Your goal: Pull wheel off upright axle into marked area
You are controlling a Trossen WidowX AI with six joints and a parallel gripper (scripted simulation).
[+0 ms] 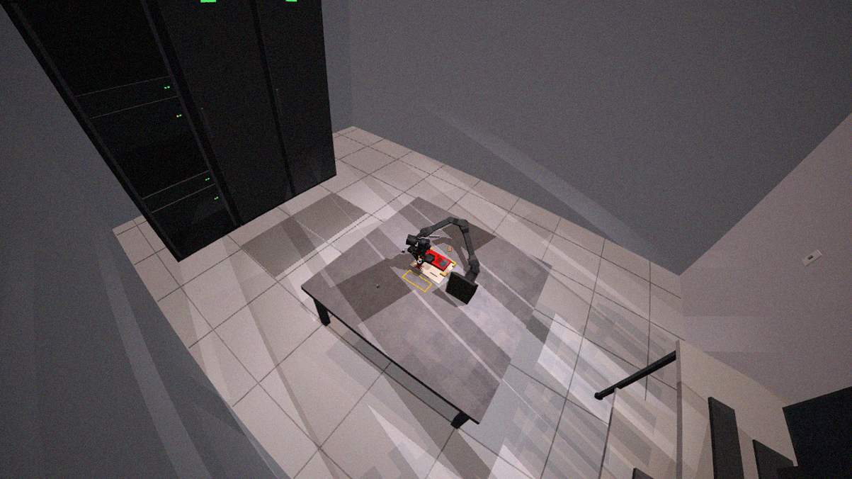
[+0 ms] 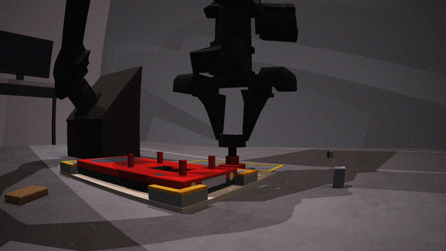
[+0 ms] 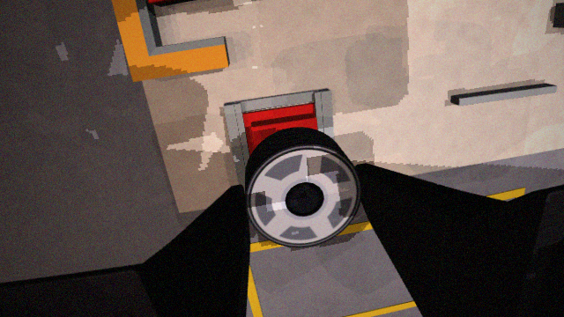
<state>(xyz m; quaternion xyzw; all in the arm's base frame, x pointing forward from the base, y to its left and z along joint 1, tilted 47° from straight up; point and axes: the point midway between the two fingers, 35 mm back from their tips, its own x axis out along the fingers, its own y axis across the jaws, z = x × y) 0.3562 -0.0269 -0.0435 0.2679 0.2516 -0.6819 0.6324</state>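
Now: gripper tip 2 cm above the dark upright axle. From my gripper tip the other things lie so: wheel right at my gripper tip; wooden block 29 cm to the right, 9 cm behind, 5 cm below; grey block 17 cm ahead, 5 cm to the right, 4 cm below.
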